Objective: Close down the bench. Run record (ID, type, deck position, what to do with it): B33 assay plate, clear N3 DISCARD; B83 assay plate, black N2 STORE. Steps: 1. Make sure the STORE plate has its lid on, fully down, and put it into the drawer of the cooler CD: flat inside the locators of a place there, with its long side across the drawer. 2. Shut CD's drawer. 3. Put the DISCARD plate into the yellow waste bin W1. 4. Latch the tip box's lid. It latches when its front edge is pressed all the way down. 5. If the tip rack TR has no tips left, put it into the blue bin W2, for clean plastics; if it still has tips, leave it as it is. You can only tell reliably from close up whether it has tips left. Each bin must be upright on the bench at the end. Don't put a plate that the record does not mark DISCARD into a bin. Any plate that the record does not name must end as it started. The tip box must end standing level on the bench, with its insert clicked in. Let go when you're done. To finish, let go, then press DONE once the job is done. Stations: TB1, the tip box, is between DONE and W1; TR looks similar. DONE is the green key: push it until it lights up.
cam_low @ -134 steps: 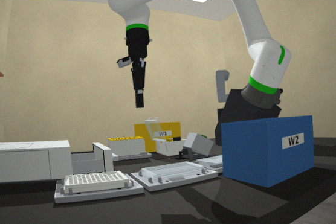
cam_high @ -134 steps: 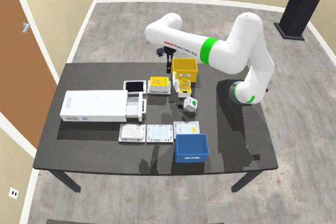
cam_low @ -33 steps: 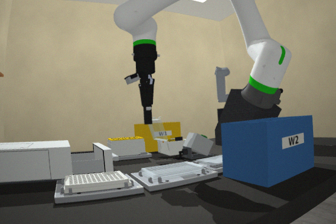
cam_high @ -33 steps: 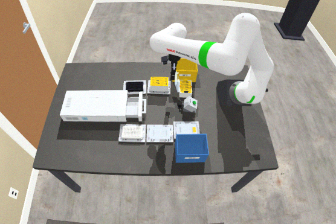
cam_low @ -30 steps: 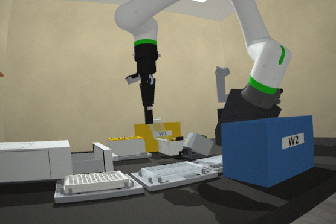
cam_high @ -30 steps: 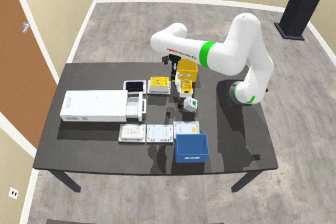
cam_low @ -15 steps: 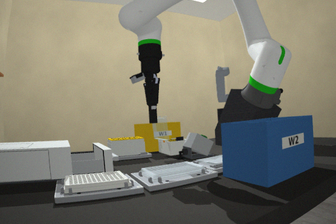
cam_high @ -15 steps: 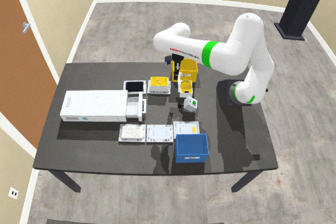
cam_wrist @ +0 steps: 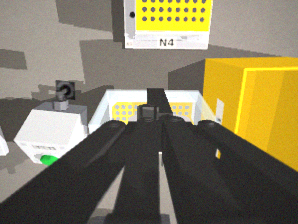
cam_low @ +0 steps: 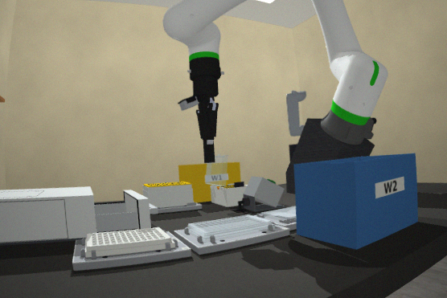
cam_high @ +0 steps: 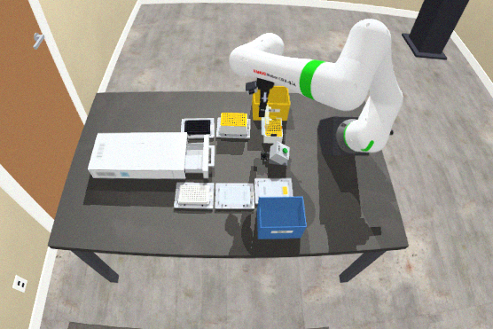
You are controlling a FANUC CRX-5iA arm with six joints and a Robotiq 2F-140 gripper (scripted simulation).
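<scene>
My gripper is now 6 cm above the clear tip box lid and 2 cm past it. Also, from my hand: yellow tip box insert (11 cm below, 6 cm behind); then tip rack TR (12 cm ahead, 11 cm below, 3 cm to the right); then tip box TB1 (9 cm below, 6 cm behind).
</scene>
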